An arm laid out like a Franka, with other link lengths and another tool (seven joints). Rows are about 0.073 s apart.
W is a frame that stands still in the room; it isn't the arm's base.
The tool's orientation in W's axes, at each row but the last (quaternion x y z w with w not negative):
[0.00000 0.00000 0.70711 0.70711]
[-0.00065 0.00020 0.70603 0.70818]
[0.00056 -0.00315 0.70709 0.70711]
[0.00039 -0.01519 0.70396 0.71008]
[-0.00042 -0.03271 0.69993 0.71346]
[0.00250 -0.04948 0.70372 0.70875]
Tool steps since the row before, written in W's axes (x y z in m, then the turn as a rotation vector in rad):
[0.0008 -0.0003 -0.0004 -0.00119 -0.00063 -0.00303]
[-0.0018 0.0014 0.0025 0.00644 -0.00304 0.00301]
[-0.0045 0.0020 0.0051 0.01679 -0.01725 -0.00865]
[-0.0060 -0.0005 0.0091 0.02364 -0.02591 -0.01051]
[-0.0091 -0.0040 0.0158 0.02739 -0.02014 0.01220]
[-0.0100 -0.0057 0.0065 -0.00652 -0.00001 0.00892]
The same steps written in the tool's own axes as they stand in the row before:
[-0.0003 -0.0008 -0.0004 -0.00063 0.00119 -0.00303]
[0.0014 0.0018 0.0025 -0.00302 -0.00645 0.00300]
[0.0020 0.0045 0.0051 -0.01729 -0.01676 -0.00862]
[-0.0003 0.0058 0.0092 -0.02594 -0.02365 -0.01043]
[-0.0034 0.0083 0.0164 -0.01906 -0.02833 0.01179]
[-0.0053 0.0095 0.0076 0.00062 0.00592 0.00931]

